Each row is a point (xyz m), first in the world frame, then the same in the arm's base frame.
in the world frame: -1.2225 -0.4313 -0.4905
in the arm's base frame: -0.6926 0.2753 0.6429
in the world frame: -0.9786 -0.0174 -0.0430
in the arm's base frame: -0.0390 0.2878 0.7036
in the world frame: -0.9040 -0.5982 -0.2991
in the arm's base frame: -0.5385 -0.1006 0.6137
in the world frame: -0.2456 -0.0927 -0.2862
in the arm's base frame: 0.0875 -0.1419 0.0700
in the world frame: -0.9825 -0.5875 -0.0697
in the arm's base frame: -0.4234 -0.1156 0.8269
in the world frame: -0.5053 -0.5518 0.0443
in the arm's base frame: -0.1168 -0.4179 0.5891
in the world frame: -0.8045 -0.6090 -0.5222
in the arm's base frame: -0.6402 -0.1007 0.3914
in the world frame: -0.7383 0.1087 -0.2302
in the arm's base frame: 0.0323 0.2897 0.3817
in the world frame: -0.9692 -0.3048 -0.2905
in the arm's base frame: -0.3737 0.1498 0.5904
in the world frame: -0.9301 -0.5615 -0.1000
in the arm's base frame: -0.4023 -0.1195 0.7647
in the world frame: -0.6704 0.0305 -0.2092
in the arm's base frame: 0.0254 0.1847 0.3718
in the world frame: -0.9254 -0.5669 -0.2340
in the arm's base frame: -0.4873 -0.0849 0.6667
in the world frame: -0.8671 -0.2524 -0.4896
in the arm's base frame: -0.4188 0.1867 0.3681
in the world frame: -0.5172 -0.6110 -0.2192
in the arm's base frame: -0.3245 -0.3722 0.4222
